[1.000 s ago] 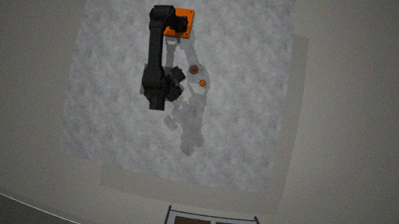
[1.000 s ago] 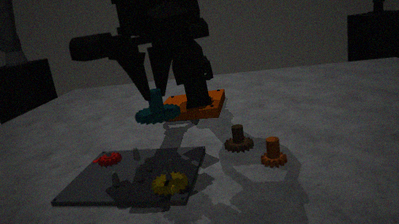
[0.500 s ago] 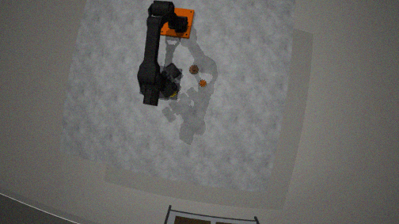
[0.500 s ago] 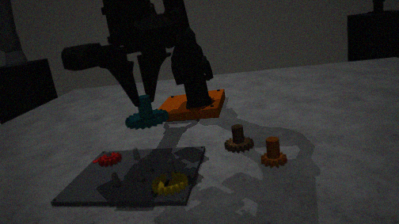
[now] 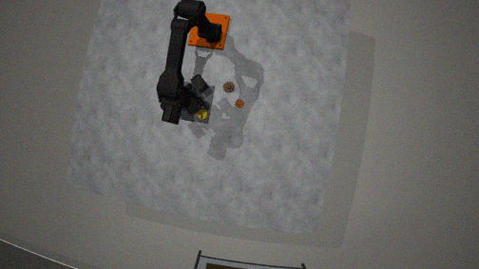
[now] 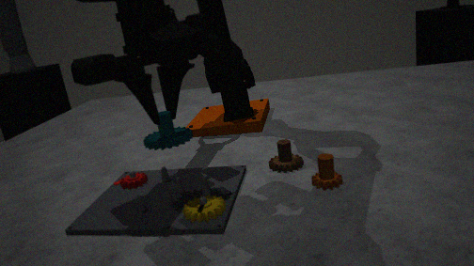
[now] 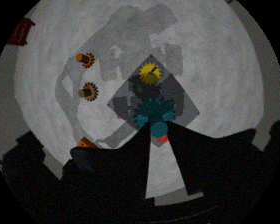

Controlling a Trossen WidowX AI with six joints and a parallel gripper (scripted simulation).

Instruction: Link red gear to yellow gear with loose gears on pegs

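Right now my gripper tip is 10 cm above the red gear, 8 cm to the left of it and 5 cm past it. The rest, counted from my gripper tip: yellow striped gear 10 cm below, 6 cm ahead, 4 cm to the left; teal gear 1 cm below; brown gear 16 cm to the left, 10 cm below, 6 cm behind.
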